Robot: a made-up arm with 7 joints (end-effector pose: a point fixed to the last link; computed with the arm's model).
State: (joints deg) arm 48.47 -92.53 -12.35 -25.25 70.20 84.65 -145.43
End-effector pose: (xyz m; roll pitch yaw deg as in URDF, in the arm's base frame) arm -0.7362 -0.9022 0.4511 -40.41 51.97 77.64
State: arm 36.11 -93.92 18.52 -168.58 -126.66 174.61 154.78
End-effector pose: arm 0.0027 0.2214 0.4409 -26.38 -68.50 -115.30
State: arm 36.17 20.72 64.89 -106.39 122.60 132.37 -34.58
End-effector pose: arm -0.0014 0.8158 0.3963 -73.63 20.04 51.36
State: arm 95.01 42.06 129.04 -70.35 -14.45 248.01 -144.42
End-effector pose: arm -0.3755 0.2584 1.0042 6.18 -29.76 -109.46
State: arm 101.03 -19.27 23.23 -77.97 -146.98 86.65 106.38
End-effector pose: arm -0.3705 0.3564 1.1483 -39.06 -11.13 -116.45
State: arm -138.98 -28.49 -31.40 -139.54 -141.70 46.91 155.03
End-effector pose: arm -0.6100 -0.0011 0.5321 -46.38 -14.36 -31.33
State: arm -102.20 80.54 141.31 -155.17 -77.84 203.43 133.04
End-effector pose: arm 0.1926 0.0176 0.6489 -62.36 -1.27 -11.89
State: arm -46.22 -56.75 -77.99 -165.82 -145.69 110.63 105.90
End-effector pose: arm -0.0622 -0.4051 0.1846 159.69 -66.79 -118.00
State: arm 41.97 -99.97 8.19 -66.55 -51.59 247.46 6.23
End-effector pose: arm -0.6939 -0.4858 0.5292 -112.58 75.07 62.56
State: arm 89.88 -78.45 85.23 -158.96 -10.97 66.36 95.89
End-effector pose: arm -0.4007 0.2069 0.2357 14.63 -84.05 163.34
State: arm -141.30 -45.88 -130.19 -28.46 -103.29 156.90 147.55
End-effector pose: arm 0.4596 0.7546 0.8988 -77.45 -2.39 -50.19
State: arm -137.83 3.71 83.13 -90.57 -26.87 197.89 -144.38
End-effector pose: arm 0.3799 -0.5135 0.9064 35.95 70.85 -9.93
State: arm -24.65 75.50 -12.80 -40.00 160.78 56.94 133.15
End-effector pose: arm 1.0359 -0.5423 0.1484 18.33 24.04 119.64
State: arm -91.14 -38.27 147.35 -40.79 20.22 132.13 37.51
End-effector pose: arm 0.2426 0.9104 0.9192 -137.02 -41.60 12.97
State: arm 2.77 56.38 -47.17 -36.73 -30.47 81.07 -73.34
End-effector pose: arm 1.0759 -0.2638 0.6053 140.69 60.70 16.20
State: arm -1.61 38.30 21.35 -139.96 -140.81 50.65 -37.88
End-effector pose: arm 0.5300 0.1806 -0.1427 -31.15 50.54 -71.01
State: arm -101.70 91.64 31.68 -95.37 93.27 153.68 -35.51
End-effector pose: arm 0.1840 -0.5291 -0.4709 -144.58 49.70 -143.72
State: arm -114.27 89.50 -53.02 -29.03 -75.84 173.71 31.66
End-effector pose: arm -0.5325 -0.9180 0.0023 102.49 11.52 -50.35
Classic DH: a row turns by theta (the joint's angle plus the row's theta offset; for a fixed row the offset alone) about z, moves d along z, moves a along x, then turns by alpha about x. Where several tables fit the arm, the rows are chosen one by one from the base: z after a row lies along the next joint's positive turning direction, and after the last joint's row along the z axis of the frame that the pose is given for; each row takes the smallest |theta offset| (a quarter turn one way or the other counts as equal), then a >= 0, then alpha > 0; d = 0 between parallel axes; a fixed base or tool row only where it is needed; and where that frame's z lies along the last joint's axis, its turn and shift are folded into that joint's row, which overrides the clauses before.
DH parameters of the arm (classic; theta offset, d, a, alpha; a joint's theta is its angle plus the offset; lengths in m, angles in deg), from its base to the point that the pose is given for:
joint 1: 0 0.2334 0 -90
joint 2: 0 0 0 90
joint 3: 0 0.4411 0.0743 90
joint 4: 0 0 -0.1283 -90
joint 5: 0 0.5972 0 90
joint 6: 0 0 0.1317 90
joint 7: 0 0 0 0

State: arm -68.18 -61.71 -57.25 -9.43 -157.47 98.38 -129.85
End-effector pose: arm -0.4383 0.9143 0.8368 165.51 54.68 -125.79
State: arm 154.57 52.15 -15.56 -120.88 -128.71 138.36 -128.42
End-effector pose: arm -0.4395 0.3338 -0.2223 -131.28 -32.44 28.47
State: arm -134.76 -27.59 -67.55 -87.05 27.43 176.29 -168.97
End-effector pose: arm -0.3440 0.5609 0.9608 78.21 25.64 -118.09
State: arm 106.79 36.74 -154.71 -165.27 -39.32 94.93 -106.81
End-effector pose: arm 0.2874 -0.3502 0.2605 -120.66 27.15 82.54
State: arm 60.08 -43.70 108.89 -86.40 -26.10 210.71 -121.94
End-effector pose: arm -0.7971 -0.3007 0.5780 -74.17 82.08 120.34
